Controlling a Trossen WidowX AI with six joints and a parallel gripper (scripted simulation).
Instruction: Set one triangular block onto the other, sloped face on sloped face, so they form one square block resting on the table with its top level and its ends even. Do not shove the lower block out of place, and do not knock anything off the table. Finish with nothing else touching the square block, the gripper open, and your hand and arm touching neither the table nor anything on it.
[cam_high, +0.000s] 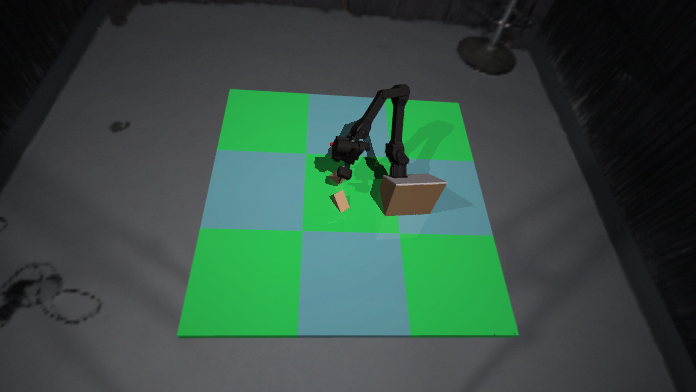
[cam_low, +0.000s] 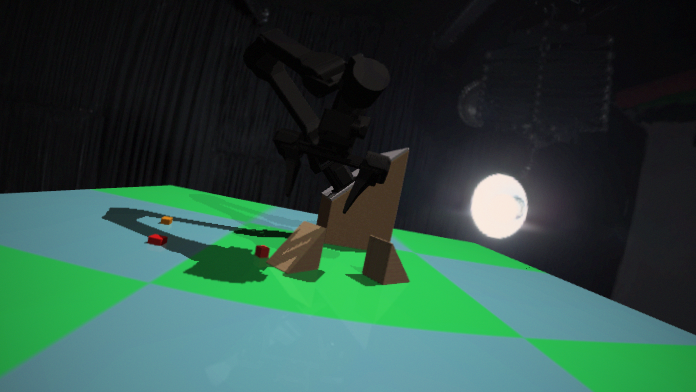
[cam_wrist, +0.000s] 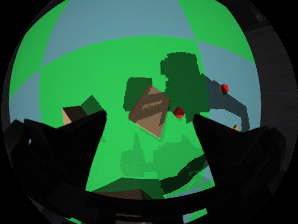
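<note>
The red cube is 9 cm below my gripper tip, 7 cm to the right of it and 3 cm behind it.
</note>
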